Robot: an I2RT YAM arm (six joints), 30 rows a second.
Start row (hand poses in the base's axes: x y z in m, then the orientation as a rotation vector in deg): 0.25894, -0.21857, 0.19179, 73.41, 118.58, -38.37
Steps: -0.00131, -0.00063, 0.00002, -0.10, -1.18, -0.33; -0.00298, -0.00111, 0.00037, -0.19, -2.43, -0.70; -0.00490, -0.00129, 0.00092, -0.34, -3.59, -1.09; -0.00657, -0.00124, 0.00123, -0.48, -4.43, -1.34; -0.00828, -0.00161, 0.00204, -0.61, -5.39, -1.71; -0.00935, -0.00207, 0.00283, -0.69, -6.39, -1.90; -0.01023, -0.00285, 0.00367, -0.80, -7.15, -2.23; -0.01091, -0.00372, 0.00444, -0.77, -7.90, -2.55; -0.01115, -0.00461, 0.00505, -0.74, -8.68, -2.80; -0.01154, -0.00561, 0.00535, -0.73, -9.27, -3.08; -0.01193, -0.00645, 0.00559, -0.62, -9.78, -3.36; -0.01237, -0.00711, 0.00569, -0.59, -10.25, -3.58; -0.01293, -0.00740, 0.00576, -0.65, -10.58, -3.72; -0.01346, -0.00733, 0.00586, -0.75, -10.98, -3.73; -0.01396, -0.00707, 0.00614, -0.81, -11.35, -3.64; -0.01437, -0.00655, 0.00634, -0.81, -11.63, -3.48; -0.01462, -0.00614, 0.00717, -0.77, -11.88, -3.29; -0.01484, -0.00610, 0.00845, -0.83, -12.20, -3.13; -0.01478, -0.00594, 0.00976, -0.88, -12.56, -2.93; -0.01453, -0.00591, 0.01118, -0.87, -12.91, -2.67
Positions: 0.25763, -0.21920, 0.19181, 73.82, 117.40, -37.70; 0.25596, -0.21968, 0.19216, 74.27, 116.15, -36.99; 0.25404, -0.21986, 0.19271, 74.70, 114.93, -36.42; 0.25237, -0.21981, 0.19302, 74.95, 114.04, -36.02; 0.25066, -0.22018, 0.19383, 75.34, 113.00, -35.57; 0.24959, -0.22064, 0.19462, 75.55, 112.05, -34.97; 0.24871, -0.22142, 0.19546, 75.88, 111.20, -34.64; 0.24803, -0.22229, 0.19623, 76.28, 110.44, -34.18; 0.24779, -0.22318, 0.19684, 76.59, 109.69, -33.67; 0.24740, -0.22418, 0.19714, 76.92, 109.07, -33.33; 0.24701, -0.22502, 0.19738, 77.29, 108.56, -32.96; 0.24657, -0.22568, 0.19748, 77.56, 108.08, -32.67; 0.24601, -0.22597, 0.19755, 77.68, 107.70, -32.54; 0.24548, -0.22590, 0.19765, 77.65, 107.32, -32.34; 0.24498, -0.22564, 0.19793, 77.53, 107.03, -32.08; 0.24457, -0.22512, 0.19813, 77.36, 106.89, -31.80; 0.24432, -0.22471, 0.19896, 77.19, 106.81, -31.50; 0.24410, -0.22467, 0.20024, 76.99, 106.60, -31.25; 0.24416, -0.22451, 0.20155, 76.76, 106.38, -30.95; 0.24441, -0.22448, 0.20297, 76.49, 106.24, -30.57
